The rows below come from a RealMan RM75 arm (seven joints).
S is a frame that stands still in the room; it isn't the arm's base.
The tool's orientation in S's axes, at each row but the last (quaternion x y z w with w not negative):
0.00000, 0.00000, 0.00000, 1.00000
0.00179, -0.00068, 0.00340, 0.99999
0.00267, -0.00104, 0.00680, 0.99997
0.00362, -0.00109, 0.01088, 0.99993
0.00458, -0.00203, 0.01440, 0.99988
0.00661, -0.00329, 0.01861, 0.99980
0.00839, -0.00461, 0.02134, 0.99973
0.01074, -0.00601, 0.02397, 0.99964
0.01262, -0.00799, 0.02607, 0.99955
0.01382, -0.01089, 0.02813, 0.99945
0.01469, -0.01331, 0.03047, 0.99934
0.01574, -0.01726, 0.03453, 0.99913
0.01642, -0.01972, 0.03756, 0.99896
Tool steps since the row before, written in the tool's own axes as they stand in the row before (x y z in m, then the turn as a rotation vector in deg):
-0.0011, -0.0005, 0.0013, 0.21, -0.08, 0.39
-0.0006, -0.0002, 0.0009, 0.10, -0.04, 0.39
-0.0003, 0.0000, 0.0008, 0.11, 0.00, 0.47
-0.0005, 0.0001, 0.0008, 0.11, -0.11, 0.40
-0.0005, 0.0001, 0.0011, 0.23, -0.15, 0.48
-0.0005, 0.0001, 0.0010, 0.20, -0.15, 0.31
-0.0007, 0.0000, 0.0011, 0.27, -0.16, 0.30
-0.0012, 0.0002, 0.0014, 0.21, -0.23, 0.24
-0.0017, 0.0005, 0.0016, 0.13, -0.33, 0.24
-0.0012, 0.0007, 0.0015, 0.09, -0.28, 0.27
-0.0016, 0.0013, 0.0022, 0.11, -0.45, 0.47
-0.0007, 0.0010, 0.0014, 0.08, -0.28, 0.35
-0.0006, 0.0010, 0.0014, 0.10, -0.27, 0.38
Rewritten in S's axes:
-0.0011, -0.0005, 0.0013, 0.21, -0.08, 0.39
-0.0006, -0.0002, 0.0009, 0.10, -0.04, 0.39
-0.0003, 0.0000, 0.0008, 0.11, 0.00, 0.47
-0.0005, 0.0001, 0.0008, 0.11, -0.11, 0.40
-0.0005, 0.0001, 0.0011, 0.23, -0.15, 0.48
-0.0005, 0.0001, 0.0010, 0.20, -0.15, 0.31
-0.0007, 0.0000, 0.0011, 0.27, -0.15, 0.30
-0.0012, 0.0001, 0.0014, 0.22, -0.22, 0.24
-0.0017, 0.0004, 0.0016, 0.14, -0.33, 0.23
-0.0013, 0.0006, 0.0015, 0.10, -0.28, 0.26
-0.0017, 0.0011, 0.0022, 0.13, -0.46, 0.46
-0.0008, 0.0009, 0.0014, 0.09, -0.29, 0.34
-0.0007, 0.0009, 0.0014, 0.11, -0.27, 0.38

